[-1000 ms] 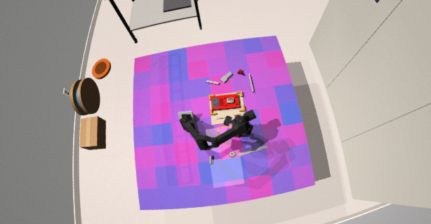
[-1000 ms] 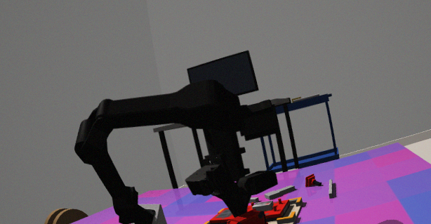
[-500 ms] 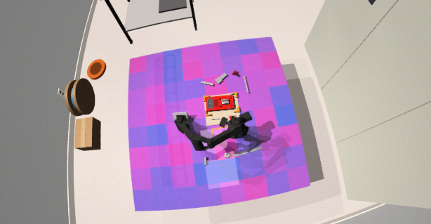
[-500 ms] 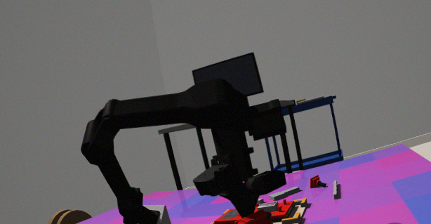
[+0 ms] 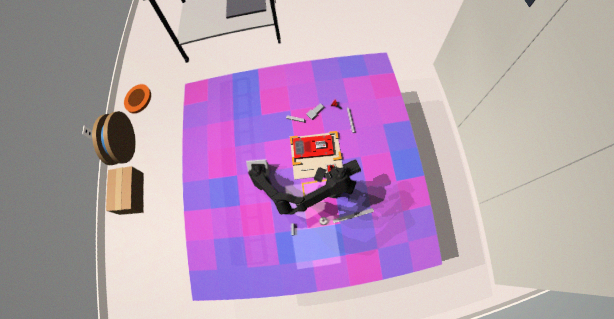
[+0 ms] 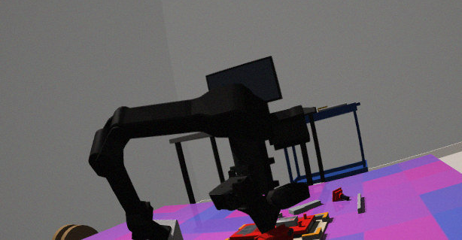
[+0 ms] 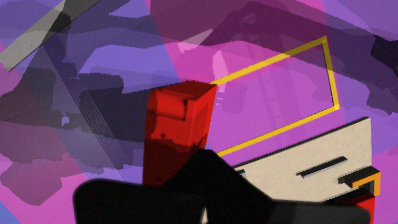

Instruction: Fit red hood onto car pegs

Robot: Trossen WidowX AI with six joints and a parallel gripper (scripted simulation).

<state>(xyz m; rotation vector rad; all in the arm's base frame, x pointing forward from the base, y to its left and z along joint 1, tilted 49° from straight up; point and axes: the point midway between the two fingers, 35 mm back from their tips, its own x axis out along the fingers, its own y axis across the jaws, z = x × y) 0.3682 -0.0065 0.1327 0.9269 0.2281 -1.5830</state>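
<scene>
Now: gripper tip 20 cm to the right of the beige jig plate, 7 cm past it and 7 cm above it. Also, from my gripper tip: red hood (3 cm below, 1 cm to the right, 1 cm ahead); wheel (16 cm to the right, 7 cm below, 6 cm behind).
</scene>
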